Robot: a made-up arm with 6 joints.
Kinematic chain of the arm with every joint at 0, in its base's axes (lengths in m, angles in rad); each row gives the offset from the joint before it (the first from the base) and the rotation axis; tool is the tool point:
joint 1: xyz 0 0 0.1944 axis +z
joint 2: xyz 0 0.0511 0 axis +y
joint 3: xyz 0 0 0.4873 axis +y
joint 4: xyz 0 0 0.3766 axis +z
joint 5: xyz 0 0 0 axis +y
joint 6: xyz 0 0 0.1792 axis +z
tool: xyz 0 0 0
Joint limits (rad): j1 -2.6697..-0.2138 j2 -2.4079..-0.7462 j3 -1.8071..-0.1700 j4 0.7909..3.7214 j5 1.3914..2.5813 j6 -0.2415..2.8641
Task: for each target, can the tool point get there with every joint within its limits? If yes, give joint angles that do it. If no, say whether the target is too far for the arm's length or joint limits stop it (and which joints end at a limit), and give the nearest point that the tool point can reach.
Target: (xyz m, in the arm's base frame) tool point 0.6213 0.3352 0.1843
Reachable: yes | joints -2.3377 -1.1618 -1.1222 1.6121 1.9886 1.7981
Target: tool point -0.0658 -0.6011 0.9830
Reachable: no: joint limits stop it (at a limit: joint 1, joint 2, joint 3, joint 4) | nearest point 0.4993 0.0833 0.7955 | short by 0.907 m
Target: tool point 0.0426 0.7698 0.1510
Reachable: yes | joints -1.5526 -1.1438 -0.6186 3.1109 1.6295 0.2161
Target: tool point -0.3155 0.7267 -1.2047
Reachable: no: too far | nearest point -0.2059 0.4743 -0.5635 | short by 0.698 m
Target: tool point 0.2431 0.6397 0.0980
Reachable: yes | joints -1.6595 -1.3802 -1.0826 1.4104 2.2788 0.2220
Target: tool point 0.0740 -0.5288 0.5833
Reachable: no: joint limits stop it (at a limit: joint 1, joint 2, joint 3) | nearest point 0.4197 0.0569 0.3065 | short by 0.734 m
